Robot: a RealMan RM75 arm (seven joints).
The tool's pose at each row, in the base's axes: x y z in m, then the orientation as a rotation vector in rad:
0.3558 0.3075 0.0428 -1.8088 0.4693 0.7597
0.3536 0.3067 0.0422 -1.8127 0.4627 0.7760
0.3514 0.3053 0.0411 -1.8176 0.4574 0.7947
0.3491 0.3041 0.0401 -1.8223 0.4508 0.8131
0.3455 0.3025 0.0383 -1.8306 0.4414 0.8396
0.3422 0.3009 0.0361 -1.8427 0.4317 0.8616
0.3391 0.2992 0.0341 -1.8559 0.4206 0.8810
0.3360 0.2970 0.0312 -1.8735 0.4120 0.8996
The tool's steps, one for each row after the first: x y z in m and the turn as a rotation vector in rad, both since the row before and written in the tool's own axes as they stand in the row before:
-0.0012 0.0021 0.0000 -0.0102 -0.0112 0.0041
-0.0009 0.0027 -0.0004 -0.0118 -0.0116 0.0063
-0.0010 0.0026 -0.0002 -0.0118 -0.0120 0.0053
-0.0013 0.0041 0.0001 -0.0185 -0.0165 0.0078
-0.0008 0.0042 0.0002 -0.0203 -0.0123 0.0056
-0.0008 0.0040 0.0001 -0.0207 -0.0109 0.0034
-0.0002 0.0048 -0.0001 -0.0238 -0.0074 0.0051

